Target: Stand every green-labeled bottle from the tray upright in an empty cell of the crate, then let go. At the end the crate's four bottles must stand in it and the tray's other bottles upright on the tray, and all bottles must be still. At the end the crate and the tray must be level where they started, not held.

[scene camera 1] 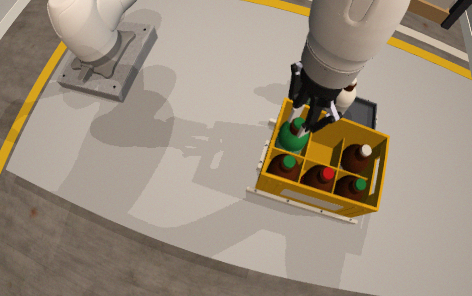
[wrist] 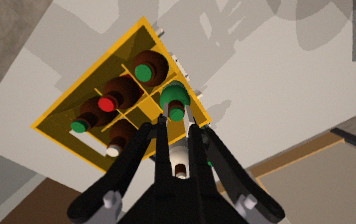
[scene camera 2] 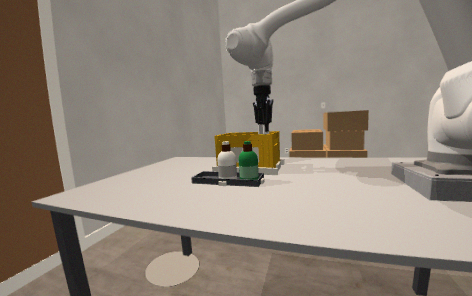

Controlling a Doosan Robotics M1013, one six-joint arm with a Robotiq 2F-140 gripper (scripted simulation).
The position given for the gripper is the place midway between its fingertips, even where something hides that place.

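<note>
Scene camera 1 shows the gripper (scene camera 1: 297, 126) together with a green-labeled bottle (scene camera 1: 287, 139), a dark tray (scene camera 1: 361, 111) and a yellow crate (scene camera 1: 326, 146). In scene camera 2 the gripper (scene camera 2: 263, 139) is seen again, as is the yellow crate (scene camera 2: 267, 147). The wrist view shows a red-capped bottle (wrist: 123, 92), the yellow crate (wrist: 54, 123) and the gripper (wrist: 175, 110).
</note>
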